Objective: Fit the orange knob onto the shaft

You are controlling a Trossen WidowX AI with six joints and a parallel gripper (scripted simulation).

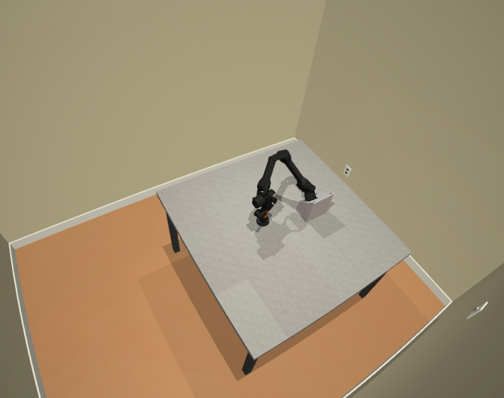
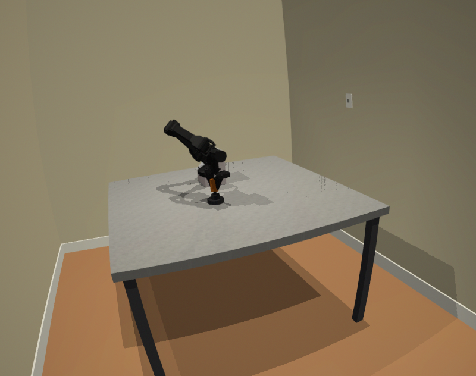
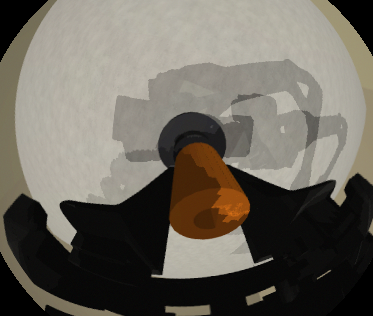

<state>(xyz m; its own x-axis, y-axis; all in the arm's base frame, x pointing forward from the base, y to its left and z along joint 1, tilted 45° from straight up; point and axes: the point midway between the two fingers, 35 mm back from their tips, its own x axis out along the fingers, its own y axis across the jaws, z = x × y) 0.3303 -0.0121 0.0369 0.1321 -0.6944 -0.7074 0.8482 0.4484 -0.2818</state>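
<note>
Right now my gripper tip is 2 cm below the orange knob. Round my gripper tip: dark round pedestal 4 cm below.
</note>
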